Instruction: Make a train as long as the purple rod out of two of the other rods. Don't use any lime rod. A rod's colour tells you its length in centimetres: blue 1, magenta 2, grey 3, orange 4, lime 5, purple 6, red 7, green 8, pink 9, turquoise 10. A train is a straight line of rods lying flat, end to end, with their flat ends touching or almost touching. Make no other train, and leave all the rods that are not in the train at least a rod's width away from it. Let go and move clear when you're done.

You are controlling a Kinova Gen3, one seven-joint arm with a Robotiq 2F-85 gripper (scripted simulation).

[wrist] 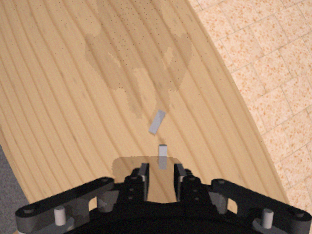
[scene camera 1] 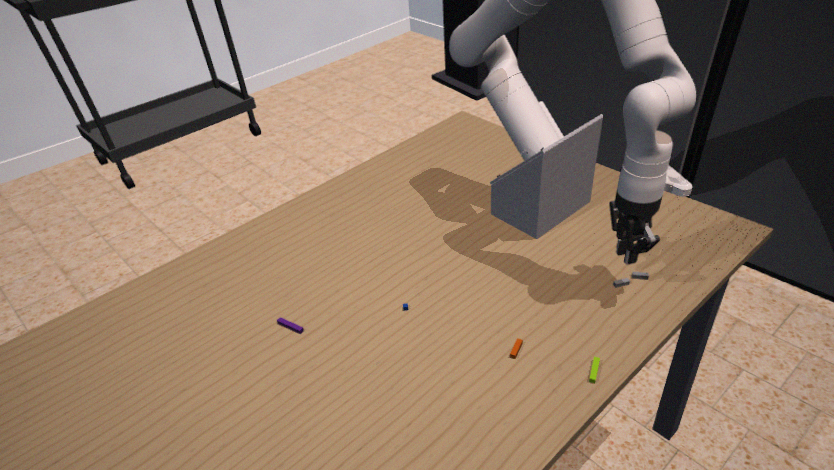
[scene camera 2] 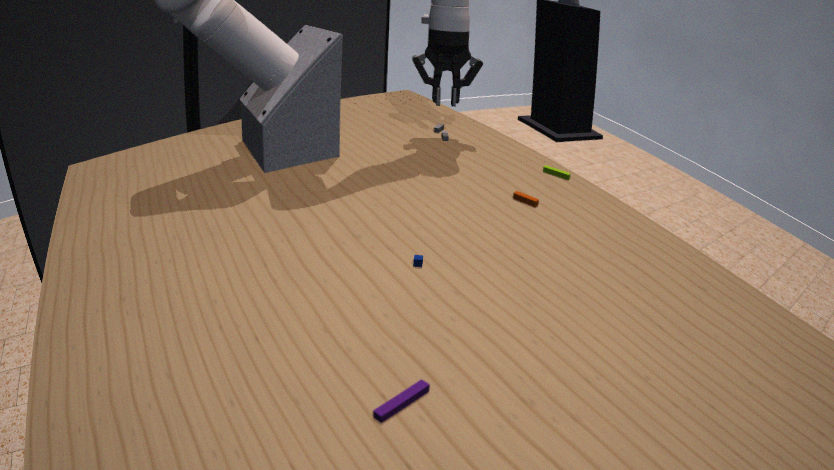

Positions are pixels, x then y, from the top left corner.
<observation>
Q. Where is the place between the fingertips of the gripper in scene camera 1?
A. At 625, 258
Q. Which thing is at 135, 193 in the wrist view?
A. The gripper.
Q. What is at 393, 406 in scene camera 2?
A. A purple rod.
</observation>
